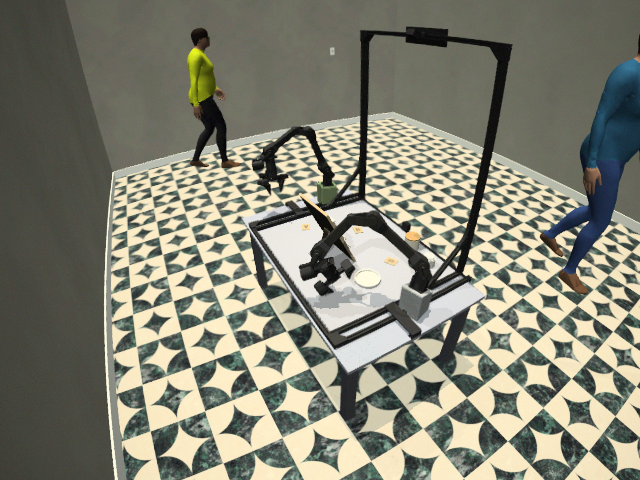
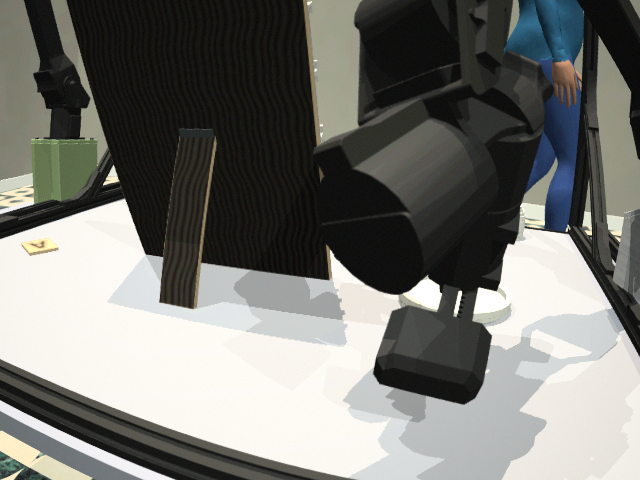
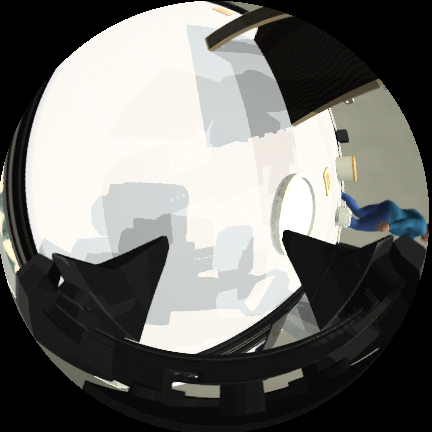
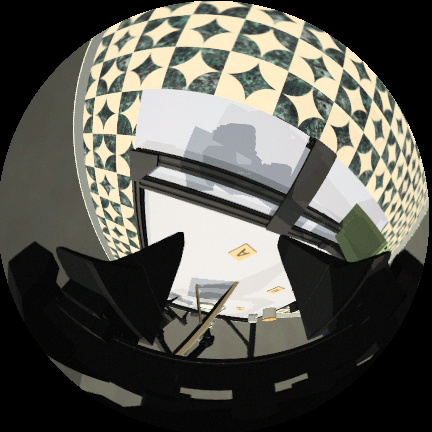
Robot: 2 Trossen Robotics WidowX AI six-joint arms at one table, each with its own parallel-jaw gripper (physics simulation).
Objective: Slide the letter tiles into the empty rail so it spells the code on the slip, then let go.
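Places are measured from the left arm's base along level axes (x left, y ahead, z down), in millimetres.
Pixels of known places: left gripper, fingertip midpoint: [image 1: 341, 285] [image 3: 226, 239] [image 4: 183, 302]; right gripper, fingertip midpoint: [image 1: 275, 193] [image 4: 232, 239]; left arm's base, origin of the base link: [image 1: 417, 288]; right arm's base, origin of the base link: [image 1: 327, 184] [image 2: 64, 139].
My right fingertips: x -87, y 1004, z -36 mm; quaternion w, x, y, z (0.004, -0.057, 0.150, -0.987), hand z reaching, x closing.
Ahead of a thing's pixels: the offset from my right fingertips to its top centre. "*": to the spot under its first point.
A letter tile marked A @[dx -35, dy -208, dz +151 mm] [image 1: 306, 226] [image 2: 39, 246] [image 4: 242, 251] lies flat left of a dark, propped-up board @[* dx +52, dy -508, dz +44 mm] [image 2: 232, 180] [image 3: 325, 60]. One tile @[dx -209, dy -441, dz +151 mm] [image 1: 357, 229] lies just right of the board, and another tile @[dx -109, dy -742, dz +151 mm] [image 1: 391, 261] [image 3: 327, 181] lies beyond the white round dish @[dx +76, dy -739, dz +140 mm] [image 1: 367, 279] [image 3: 276, 215]. The rail and the slip cannot be made out; the board hides part of the table. My left gripper [image 1: 334, 279] [image 3: 226, 239] is open and empty, low over the table in front of the dish. My right gripper [image 1: 275, 191] [image 4: 232, 239] is open and empty, high beyond the table's left end.
A strut [image 2: 186, 222] props the board from behind. A jar with an orange lid @[dx -286, dy -748, dz +88 mm] [image 1: 412, 240] [image 3: 346, 168] and a white ribbed cup @[dx -221, dy -883, dz +100 mm] [image 1: 430, 259] [image 3: 343, 216] stand near the table's far edge. A black gantry [image 1: 364, 118] rises over that edge.
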